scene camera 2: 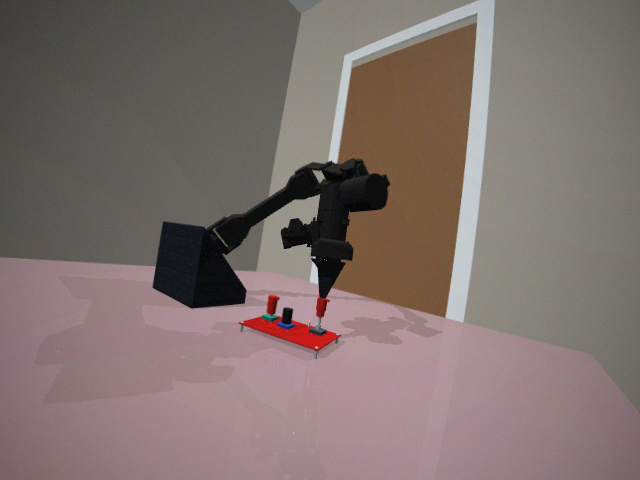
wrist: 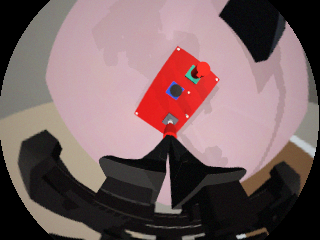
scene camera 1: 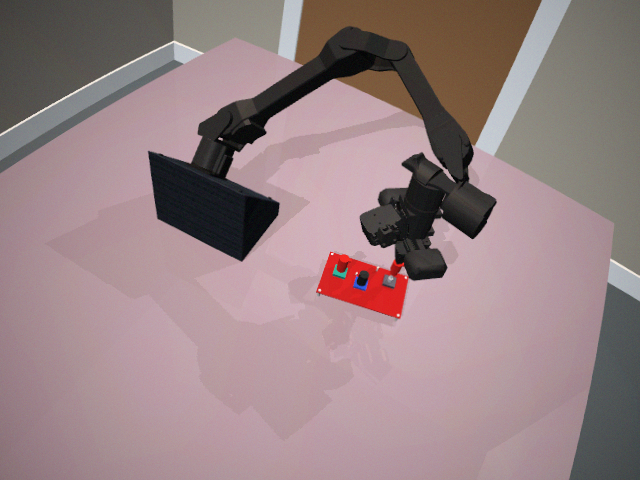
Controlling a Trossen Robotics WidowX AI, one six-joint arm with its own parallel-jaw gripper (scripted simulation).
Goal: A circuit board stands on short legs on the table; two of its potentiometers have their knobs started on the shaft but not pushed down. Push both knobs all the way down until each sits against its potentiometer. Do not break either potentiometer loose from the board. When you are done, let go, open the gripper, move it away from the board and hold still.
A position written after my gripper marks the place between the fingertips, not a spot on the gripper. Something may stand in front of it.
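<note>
My own gripper (scene camera 1: 398,262) is here in scene camera 1. I find the gripper (scene camera 2: 322,298) in another camera too, and the wrist view has my gripper (wrist: 169,137) as well.
</note>
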